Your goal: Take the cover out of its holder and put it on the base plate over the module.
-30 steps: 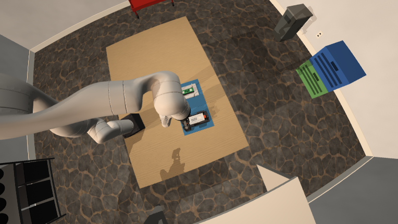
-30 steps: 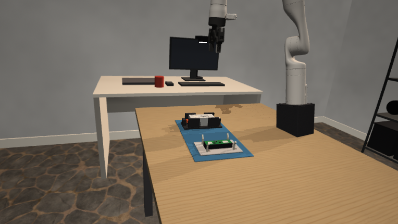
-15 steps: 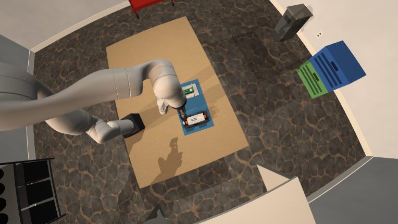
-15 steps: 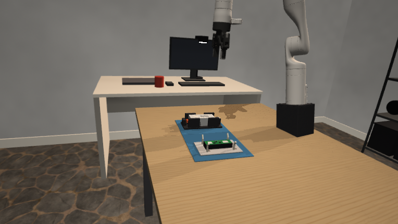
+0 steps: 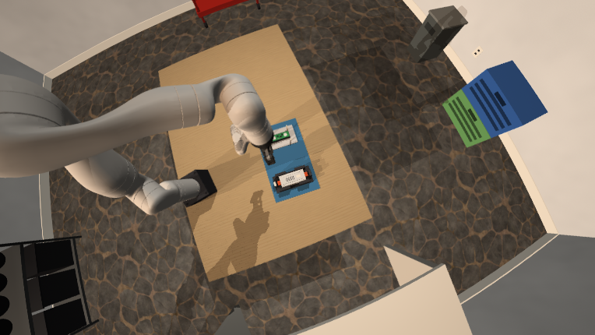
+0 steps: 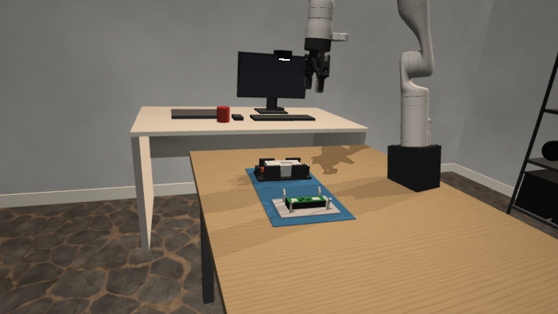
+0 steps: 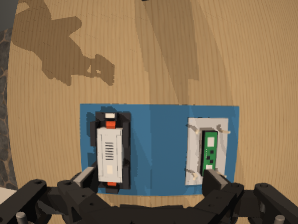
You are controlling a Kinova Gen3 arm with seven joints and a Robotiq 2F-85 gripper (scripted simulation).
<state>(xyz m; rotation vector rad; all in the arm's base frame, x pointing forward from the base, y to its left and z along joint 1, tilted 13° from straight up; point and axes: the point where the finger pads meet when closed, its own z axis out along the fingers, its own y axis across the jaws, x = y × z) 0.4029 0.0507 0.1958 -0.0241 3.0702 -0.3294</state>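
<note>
Right now my hand is 29 cm above the cover, 8 cm to the left of it and 5 cm short of it.
</note>
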